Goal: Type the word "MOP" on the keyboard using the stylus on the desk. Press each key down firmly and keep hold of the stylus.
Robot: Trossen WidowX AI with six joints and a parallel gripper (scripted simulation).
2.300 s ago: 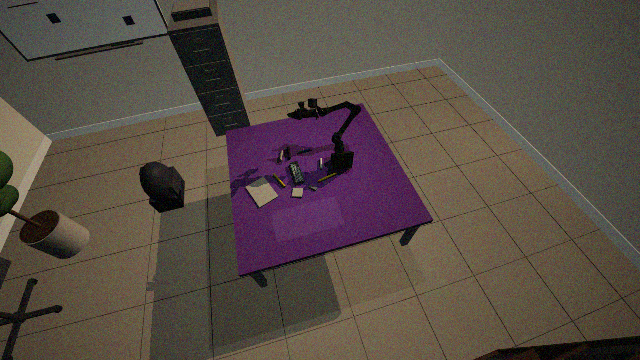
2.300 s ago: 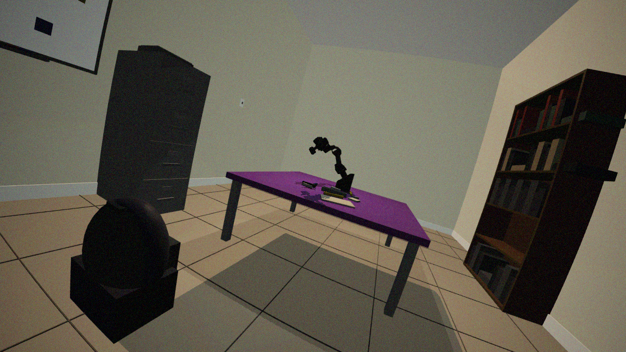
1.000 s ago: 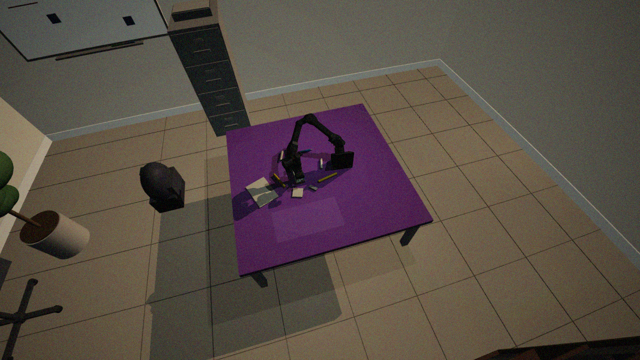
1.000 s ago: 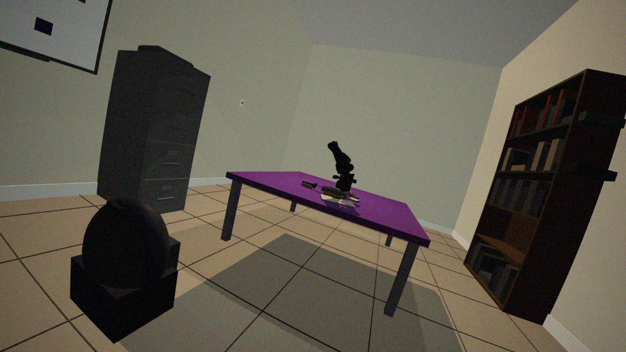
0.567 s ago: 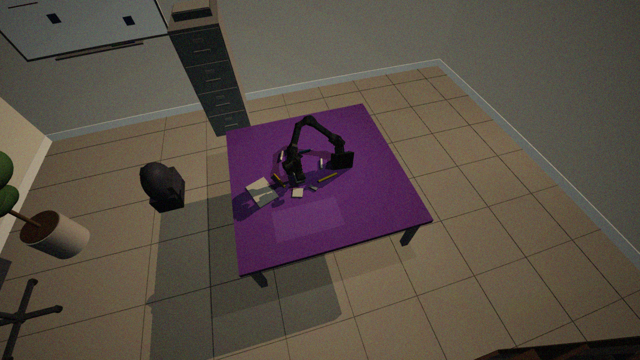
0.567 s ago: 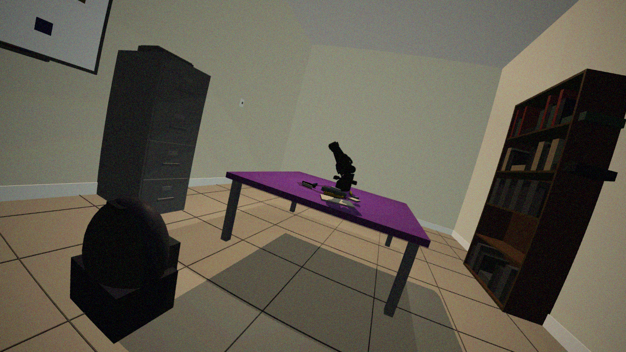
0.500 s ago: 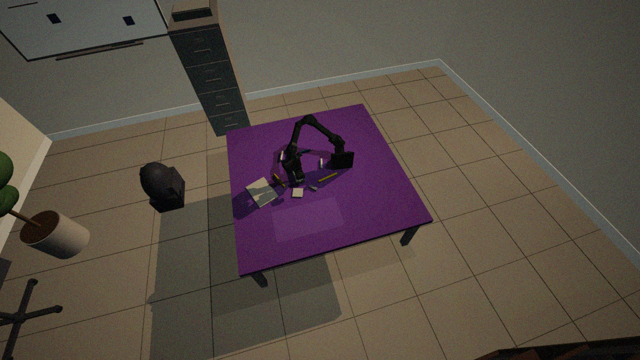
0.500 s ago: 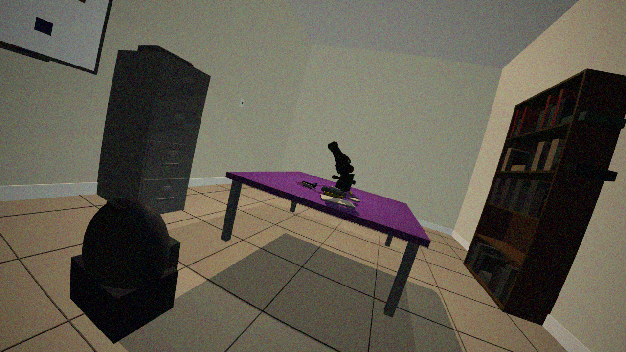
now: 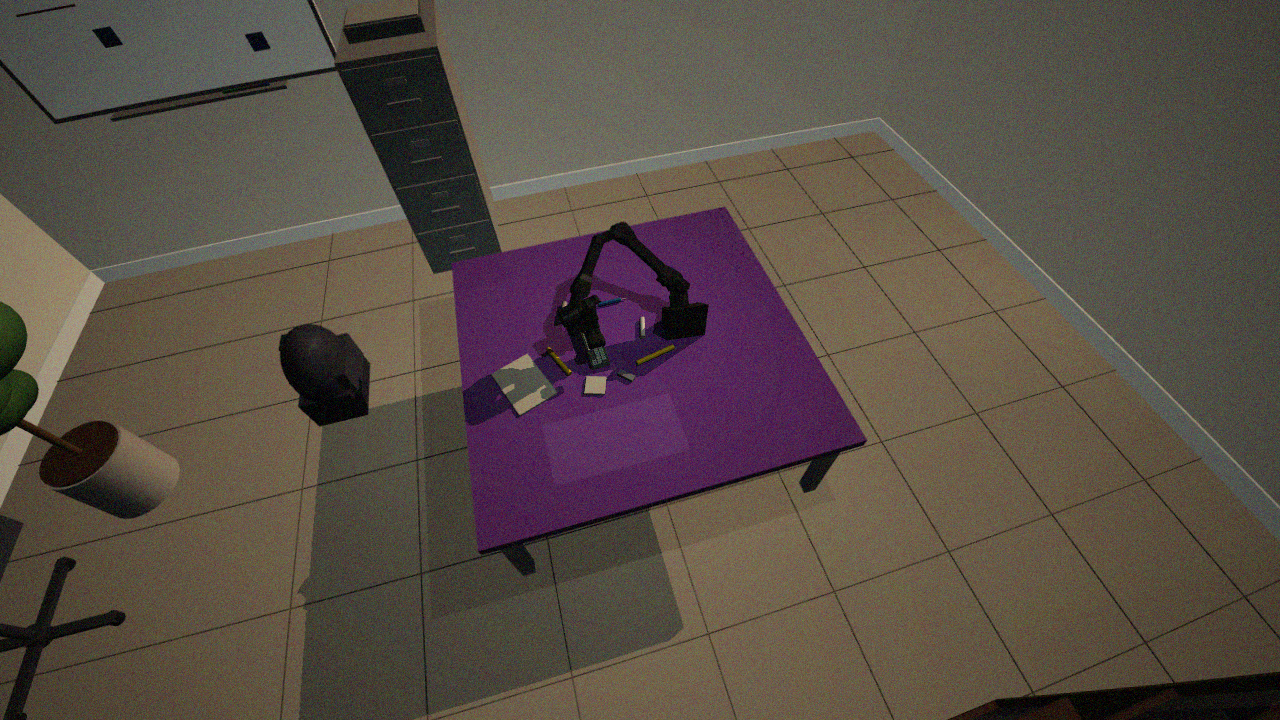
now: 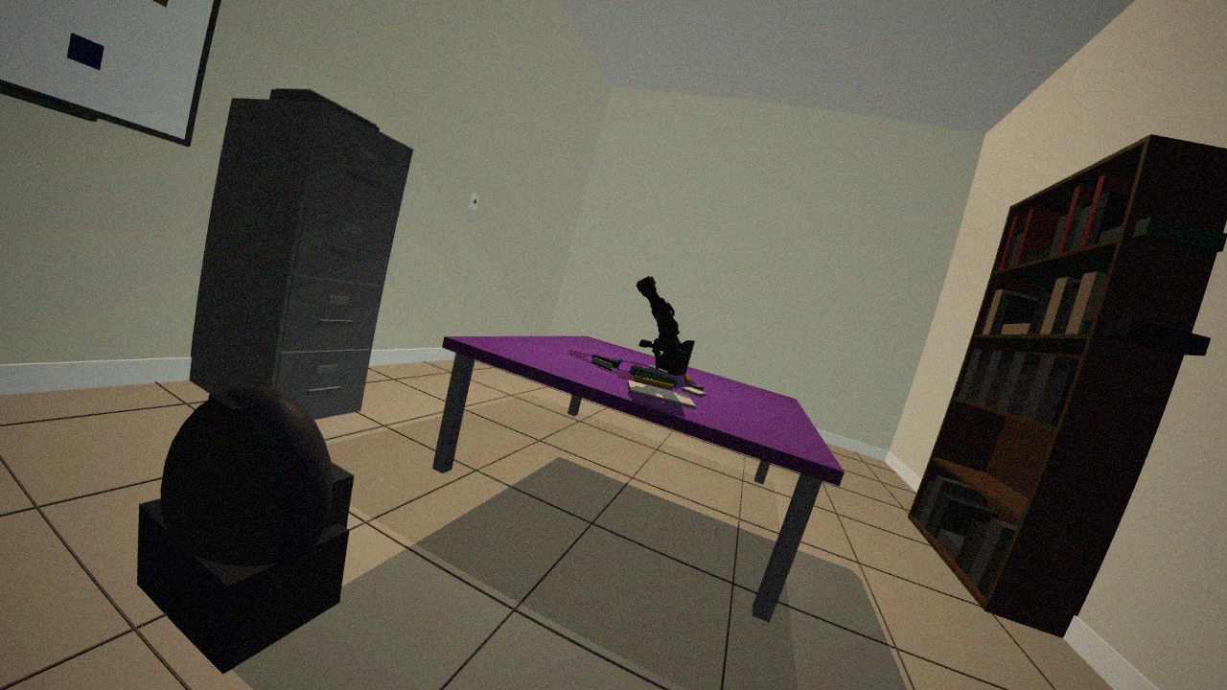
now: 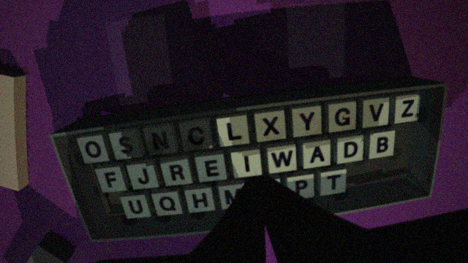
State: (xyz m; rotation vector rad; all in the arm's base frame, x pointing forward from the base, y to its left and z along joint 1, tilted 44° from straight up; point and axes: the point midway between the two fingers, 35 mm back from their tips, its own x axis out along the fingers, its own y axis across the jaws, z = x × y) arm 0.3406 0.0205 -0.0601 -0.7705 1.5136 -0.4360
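The dark blue stylus lies 110 mm behind my gripper tip, 230 mm to the right of it and 30 mm below it. The rest, counted from my gripper tip: pale stylus tip 140 mm behind, 230 mm to the right, 30 mm below; white pad 180 mm to the left, 40 mm below.
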